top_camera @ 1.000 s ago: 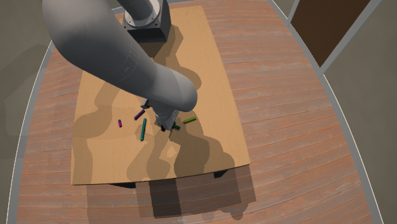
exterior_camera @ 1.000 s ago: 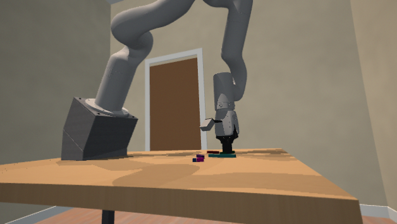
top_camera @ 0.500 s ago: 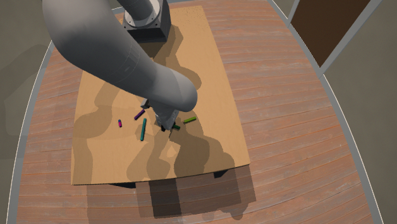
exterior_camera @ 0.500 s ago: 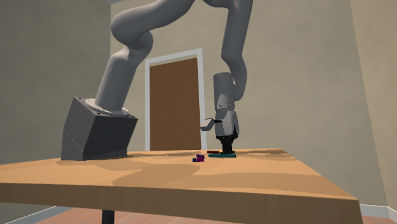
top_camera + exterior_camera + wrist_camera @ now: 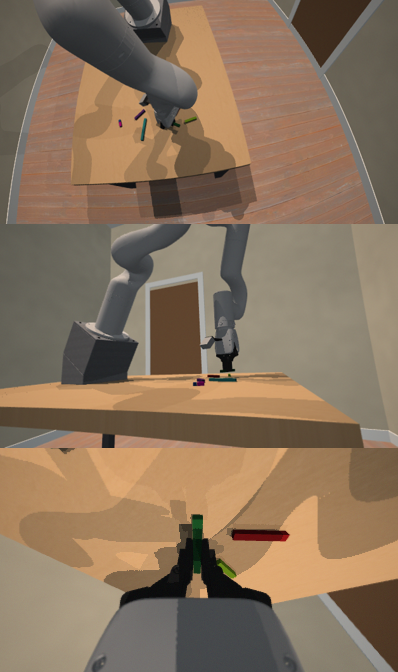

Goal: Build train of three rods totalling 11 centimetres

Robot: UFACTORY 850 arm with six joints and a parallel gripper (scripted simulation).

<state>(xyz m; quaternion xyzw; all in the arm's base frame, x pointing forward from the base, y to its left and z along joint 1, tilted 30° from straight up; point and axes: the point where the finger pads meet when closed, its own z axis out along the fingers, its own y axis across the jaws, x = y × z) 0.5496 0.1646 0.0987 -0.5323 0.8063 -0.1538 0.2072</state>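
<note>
The magenta rod lies 24 cm to the right of my hand and 4 cm below it. Round my hand: red rod (8 cm behind, 3 cm to the left, 4 cm below); then green rod (2 cm below); then lime rod (2 cm behind, 8 cm to the left, 4 cm below).
</note>
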